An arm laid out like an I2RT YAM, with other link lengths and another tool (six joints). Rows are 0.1 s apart.
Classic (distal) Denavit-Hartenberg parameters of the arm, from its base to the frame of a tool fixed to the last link. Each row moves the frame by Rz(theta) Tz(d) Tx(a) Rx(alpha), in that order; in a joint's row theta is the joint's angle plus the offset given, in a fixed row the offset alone. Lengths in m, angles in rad.
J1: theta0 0; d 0.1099; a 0.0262; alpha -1.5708
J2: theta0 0; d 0; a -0.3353; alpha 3.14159
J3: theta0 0.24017; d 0; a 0.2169; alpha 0
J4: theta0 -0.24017; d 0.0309; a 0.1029; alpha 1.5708
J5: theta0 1.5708; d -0.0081; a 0; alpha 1.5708
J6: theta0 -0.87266; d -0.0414; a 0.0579; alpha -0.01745
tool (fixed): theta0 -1.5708; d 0.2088; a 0; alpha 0
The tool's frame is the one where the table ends.
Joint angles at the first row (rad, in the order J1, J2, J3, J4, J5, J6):
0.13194, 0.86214, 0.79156, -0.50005, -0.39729, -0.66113
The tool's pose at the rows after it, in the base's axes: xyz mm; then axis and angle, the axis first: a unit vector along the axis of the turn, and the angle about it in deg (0 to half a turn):
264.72 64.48 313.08 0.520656 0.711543 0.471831 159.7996
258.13 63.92 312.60 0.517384 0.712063 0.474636 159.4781
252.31 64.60 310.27 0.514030 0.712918 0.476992 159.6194
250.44 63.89 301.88 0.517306 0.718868 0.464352 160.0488
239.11 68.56 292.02 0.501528 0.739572 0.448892 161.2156
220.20 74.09 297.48 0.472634 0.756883 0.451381 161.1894
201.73 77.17 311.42 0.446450 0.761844 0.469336 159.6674
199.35 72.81 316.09 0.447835 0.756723 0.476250 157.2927
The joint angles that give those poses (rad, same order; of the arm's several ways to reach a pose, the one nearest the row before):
0.13341, 0.84680, 0.78390, -0.51387, -0.39733, -0.66420
0.13189, 0.82076, 0.77318, -0.52153, -0.40038, -0.66883
0.13345, 0.79924, 0.75935, -0.52612, -0.40650, -0.67037
0.13347, 0.80071, 0.75623, -0.55215, -0.39885, -0.68410
0.13349, 0.78853, 0.76234, -0.62099, -0.41857, -0.74209
0.13188, 0.74412, 0.79134, -0.70088, -0.45245, -0.80358
0.13343, 0.68125, 0.81448, -0.74241, -0.47702, -0.83284
0.13188, 0.65044, 0.80386, -0.72262, -0.45420, -0.82684

